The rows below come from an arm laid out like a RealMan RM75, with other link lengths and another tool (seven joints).
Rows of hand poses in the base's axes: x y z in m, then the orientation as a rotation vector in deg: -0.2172, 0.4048, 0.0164, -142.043, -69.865, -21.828; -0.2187, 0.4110, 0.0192, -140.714, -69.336, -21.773; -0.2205, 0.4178, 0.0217, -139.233, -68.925, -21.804; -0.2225, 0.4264, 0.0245, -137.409, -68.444, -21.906; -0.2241, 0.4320, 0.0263, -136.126, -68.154, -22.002; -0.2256, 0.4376, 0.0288, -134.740, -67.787, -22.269; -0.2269, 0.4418, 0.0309, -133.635, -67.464, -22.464; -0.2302, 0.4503, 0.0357, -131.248, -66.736, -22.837
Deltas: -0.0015, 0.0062, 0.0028, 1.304, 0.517, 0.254; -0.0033, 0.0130, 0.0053, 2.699, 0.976, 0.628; -0.0053, 0.0216, 0.0081, 4.418, 1.486, 1.096; -0.0069, 0.0272, 0.0099, 5.612, 1.810, 1.452; -0.0084, 0.0328, 0.0124, 6.957, 2.060, 1.784; -0.0097, 0.0370, 0.0145, 8.041, 2.277, 2.034; -0.0130, 0.0455, 0.0193, 10.385, 2.779, 2.567
